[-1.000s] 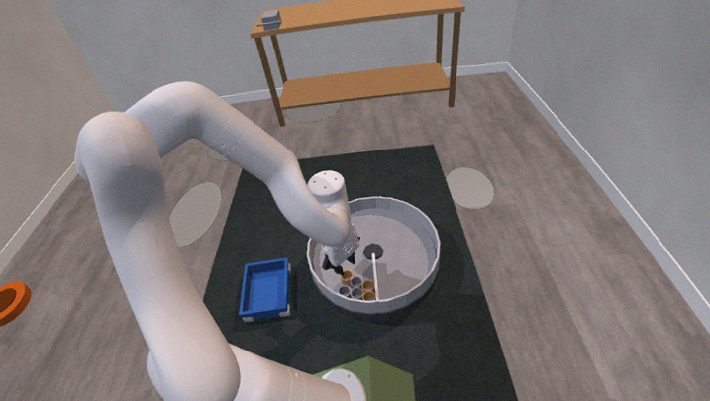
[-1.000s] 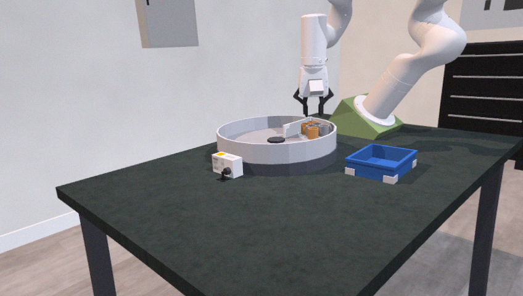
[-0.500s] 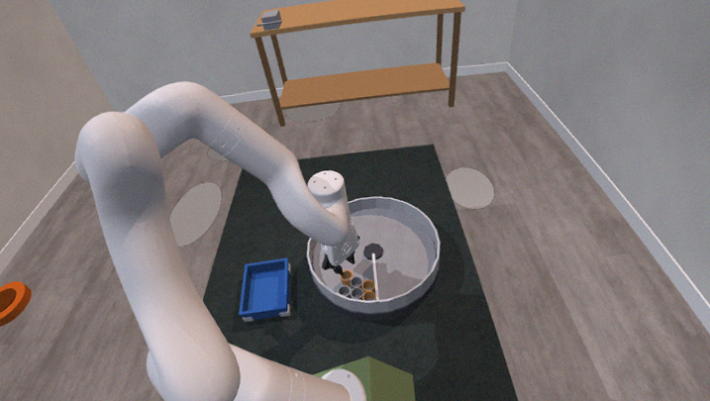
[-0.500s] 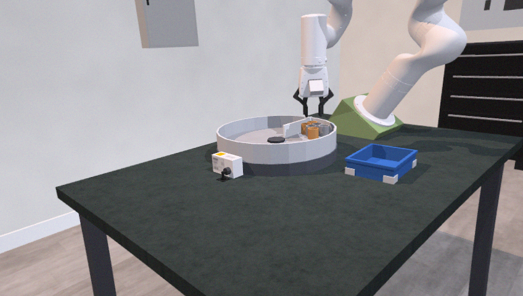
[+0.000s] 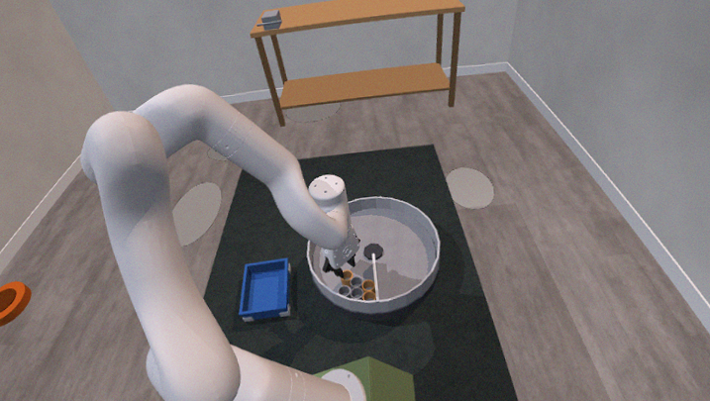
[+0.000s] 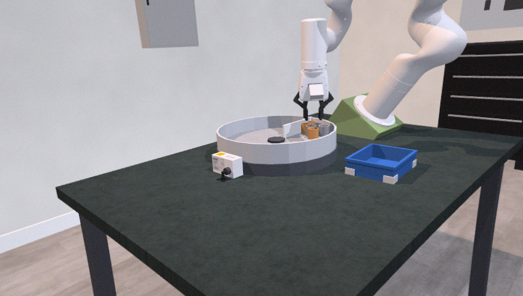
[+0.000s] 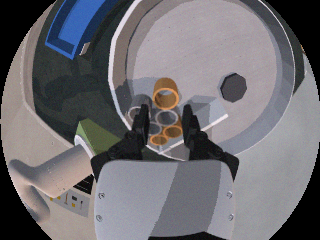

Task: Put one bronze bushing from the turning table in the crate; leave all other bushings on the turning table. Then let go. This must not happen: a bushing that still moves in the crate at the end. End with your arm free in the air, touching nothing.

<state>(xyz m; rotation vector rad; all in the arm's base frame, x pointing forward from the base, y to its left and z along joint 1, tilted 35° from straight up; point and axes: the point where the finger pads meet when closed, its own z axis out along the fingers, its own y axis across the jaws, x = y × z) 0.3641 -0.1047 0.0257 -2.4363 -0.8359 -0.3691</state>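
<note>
Right now my hand is 50 mm short of the blue crate, 270 mm to the right of it and 120 mm above it. The rest, counted from my hand: turning table (100 mm ahead, 100 mm to the right, 90 mm below).
</note>
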